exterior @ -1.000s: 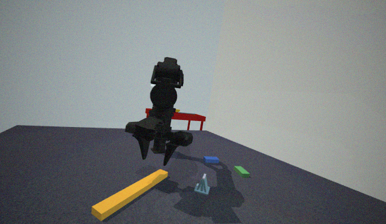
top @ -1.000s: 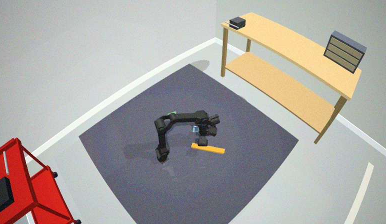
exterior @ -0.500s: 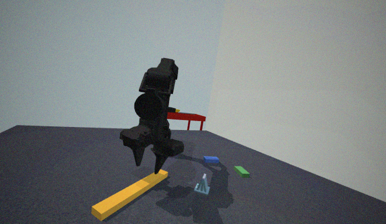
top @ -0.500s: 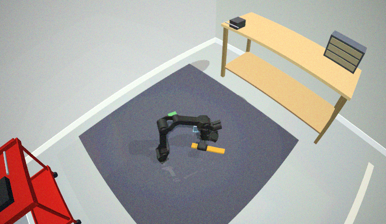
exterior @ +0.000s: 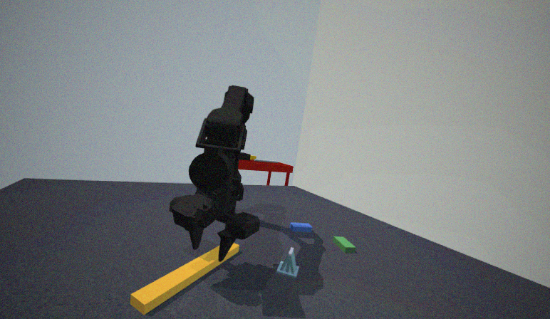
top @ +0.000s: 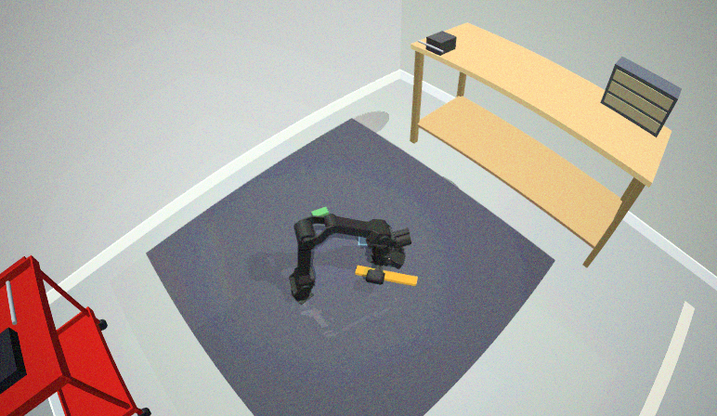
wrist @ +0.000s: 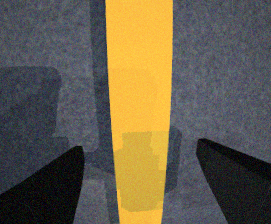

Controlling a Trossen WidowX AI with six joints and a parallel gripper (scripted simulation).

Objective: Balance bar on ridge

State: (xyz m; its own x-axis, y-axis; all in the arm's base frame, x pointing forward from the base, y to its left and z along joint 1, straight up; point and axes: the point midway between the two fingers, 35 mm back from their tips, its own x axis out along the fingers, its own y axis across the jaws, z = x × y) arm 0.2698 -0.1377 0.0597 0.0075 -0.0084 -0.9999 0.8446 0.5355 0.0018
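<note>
The yellow bar is 10 mm ahead of my gripper tip, 20 mm to the right of it and 20 mm below it. From my gripper tip the other things lie so: blue block 100 mm behind, 330 mm to the left, 20 mm below; green block 30 mm ahead, 390 mm to the left, 20 mm below.
</note>
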